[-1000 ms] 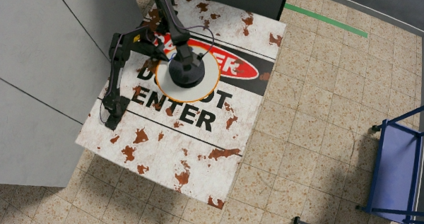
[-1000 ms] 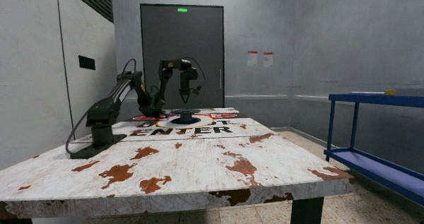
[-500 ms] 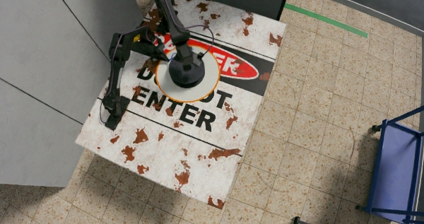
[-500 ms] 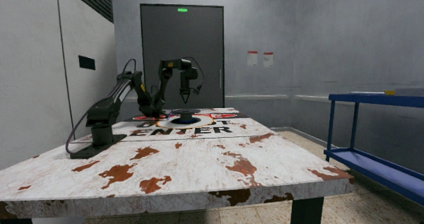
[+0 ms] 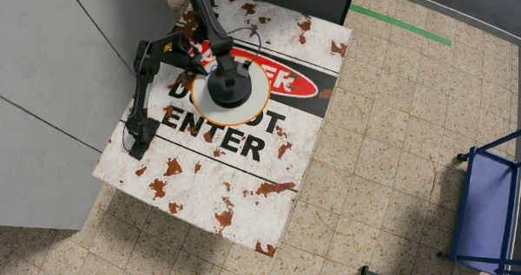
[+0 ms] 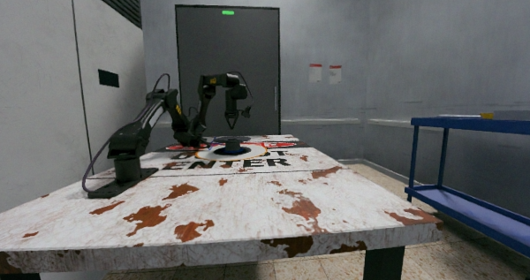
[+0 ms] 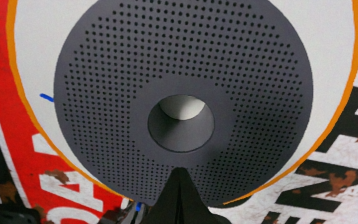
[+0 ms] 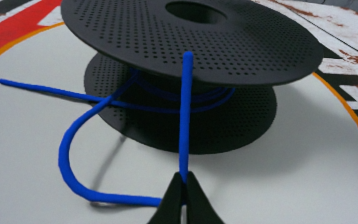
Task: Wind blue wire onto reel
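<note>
Now: the dark grey reel 90 mm below my left hand. Also, from my left hand: white painted ring: 120 mm below; then orange-edged painted ring: 130 mm below.
</note>
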